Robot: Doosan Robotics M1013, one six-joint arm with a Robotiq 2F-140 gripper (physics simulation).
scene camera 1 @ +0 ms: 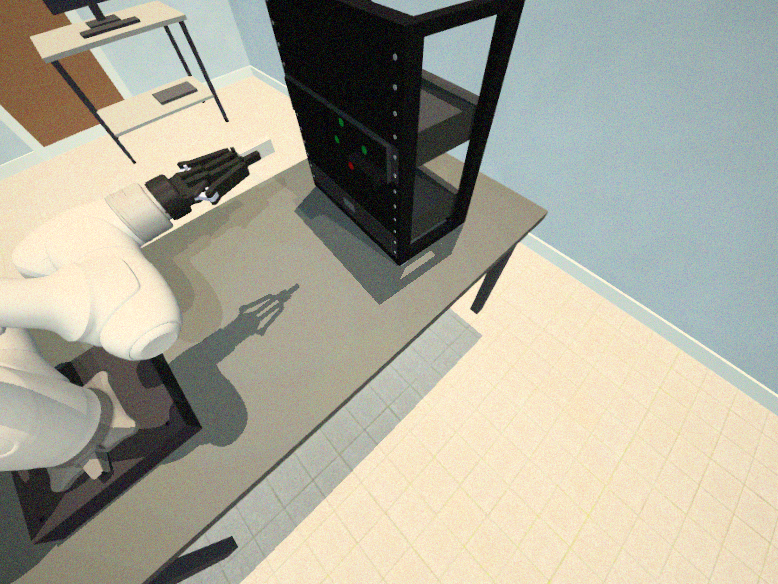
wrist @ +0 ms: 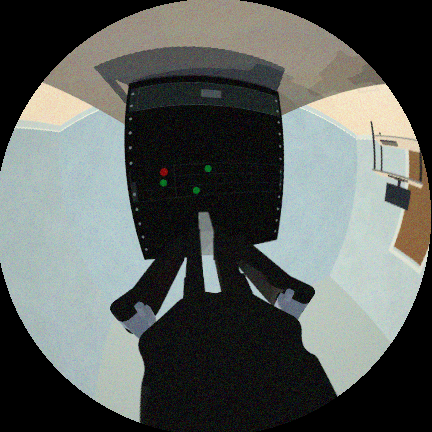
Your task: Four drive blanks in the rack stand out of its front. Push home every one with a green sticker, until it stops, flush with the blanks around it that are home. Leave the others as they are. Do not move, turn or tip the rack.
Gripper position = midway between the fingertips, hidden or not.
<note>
In view: my gripper (scene camera 1: 270,143) and a black rack (scene camera 1: 369,115).
The black rack shows as well in the wrist view (wrist: 192,143). My gripper also shows in the wrist view (wrist: 203,220).
</note>
